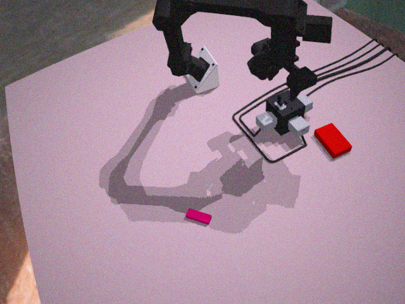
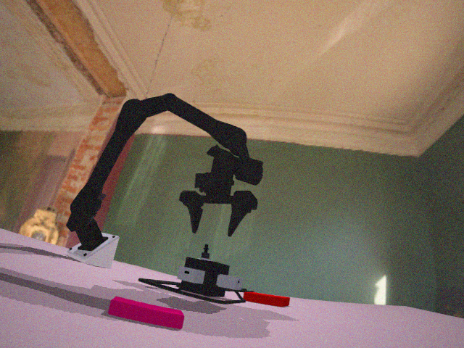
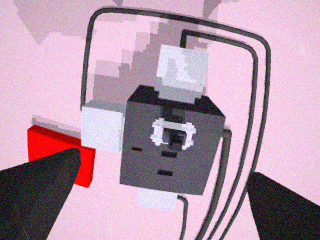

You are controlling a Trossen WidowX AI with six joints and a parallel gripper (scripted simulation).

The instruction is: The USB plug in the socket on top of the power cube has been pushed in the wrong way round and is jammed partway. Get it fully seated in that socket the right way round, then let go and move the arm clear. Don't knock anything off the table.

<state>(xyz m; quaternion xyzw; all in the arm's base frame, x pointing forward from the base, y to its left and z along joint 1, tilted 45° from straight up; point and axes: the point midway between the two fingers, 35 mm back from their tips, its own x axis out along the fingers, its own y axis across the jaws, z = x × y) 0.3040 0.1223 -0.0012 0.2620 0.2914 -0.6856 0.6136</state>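
My gripper tip is now 4 cm above the USB plug. Round my gripper tip: magenta block: 13 cm ahead, 32 cm to the right, 13 cm below; then red block: 13 cm ahead, 9 cm to the left, 13 cm below.
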